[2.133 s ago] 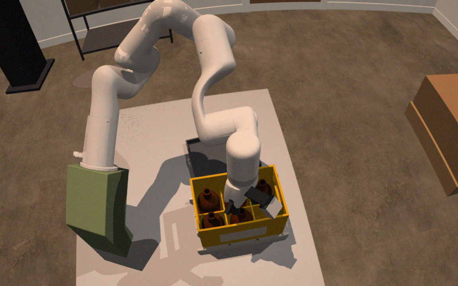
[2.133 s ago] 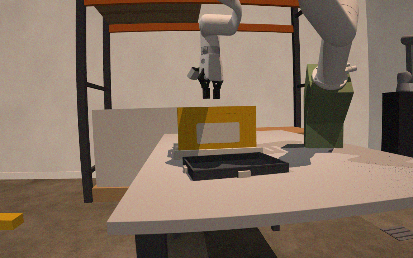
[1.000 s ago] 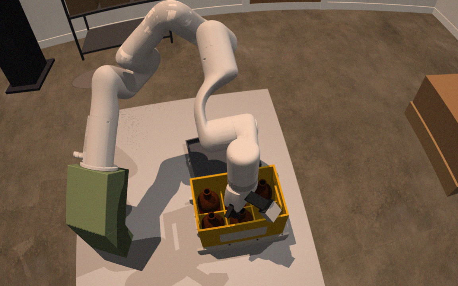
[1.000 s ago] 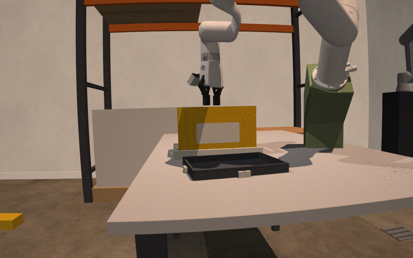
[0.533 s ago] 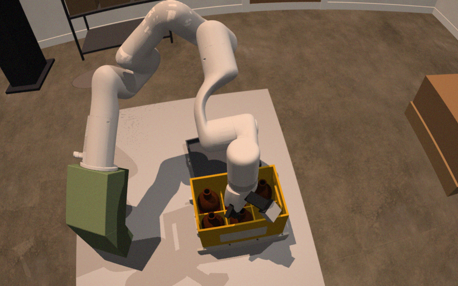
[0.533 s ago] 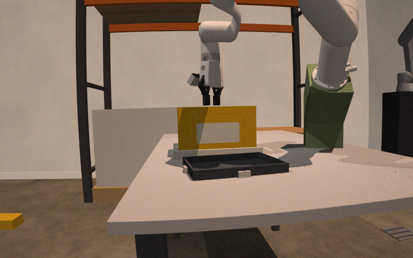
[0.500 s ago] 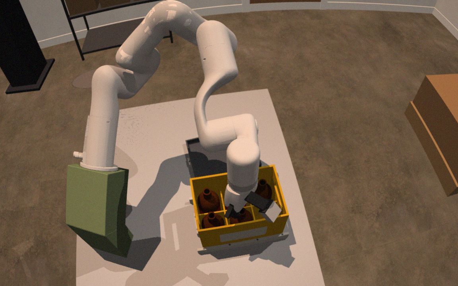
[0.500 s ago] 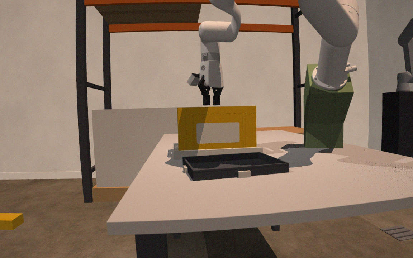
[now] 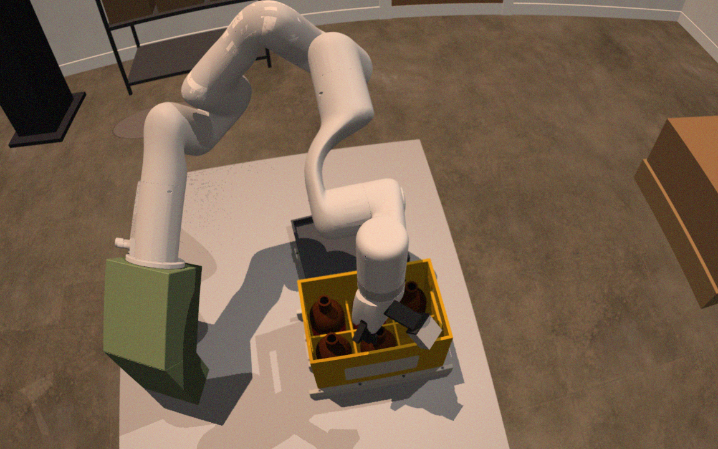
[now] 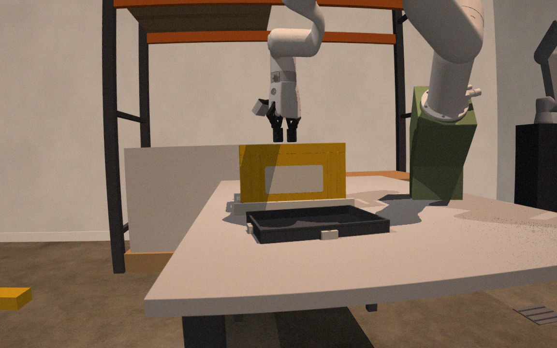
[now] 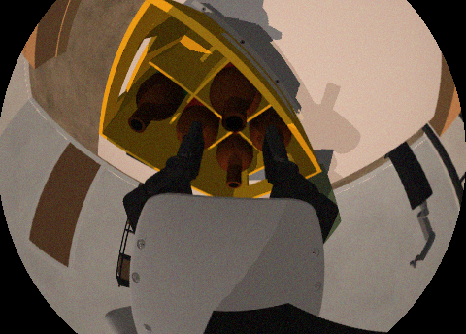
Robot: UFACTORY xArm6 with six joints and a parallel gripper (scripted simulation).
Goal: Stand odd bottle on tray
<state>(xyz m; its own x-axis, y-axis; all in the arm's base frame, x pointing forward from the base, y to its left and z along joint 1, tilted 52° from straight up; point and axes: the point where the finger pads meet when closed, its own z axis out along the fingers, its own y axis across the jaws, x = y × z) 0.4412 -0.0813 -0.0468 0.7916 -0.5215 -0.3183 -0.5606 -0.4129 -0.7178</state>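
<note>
Now: the yellow crate 1 cm behind my hand, 4 cm to the left of it and 11 cm below it. Also, from my hand: glass bottle 2 cm behind, 9 cm to the left, 11 cm below; then dark tray 6 cm behind, 32 cm to the left, 19 cm below.
</note>
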